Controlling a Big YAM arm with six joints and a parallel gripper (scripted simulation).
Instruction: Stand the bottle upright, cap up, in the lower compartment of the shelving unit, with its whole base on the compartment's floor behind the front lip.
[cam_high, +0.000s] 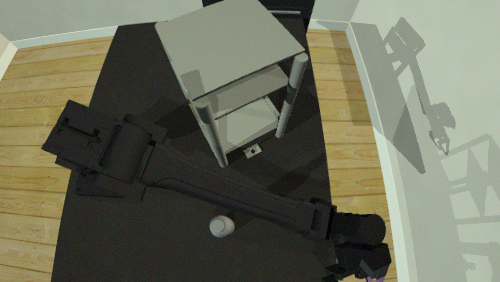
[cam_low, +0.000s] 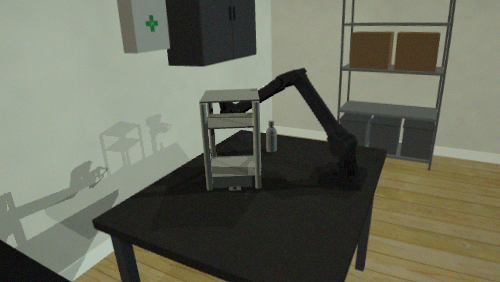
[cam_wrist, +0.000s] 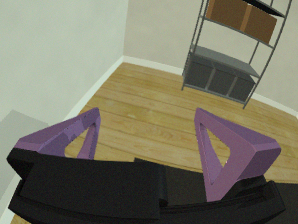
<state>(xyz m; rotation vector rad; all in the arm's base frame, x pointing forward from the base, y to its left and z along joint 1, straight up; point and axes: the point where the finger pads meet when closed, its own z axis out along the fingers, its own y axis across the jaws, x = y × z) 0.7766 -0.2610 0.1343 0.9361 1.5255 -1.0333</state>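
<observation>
Now: hand 330 mm past the grey bottle, 140 mm to the right of it and 60 mm above it. Also, from my hand: shelving unit 480 mm to the left, 350 mm behind, 30 mm above.
</observation>
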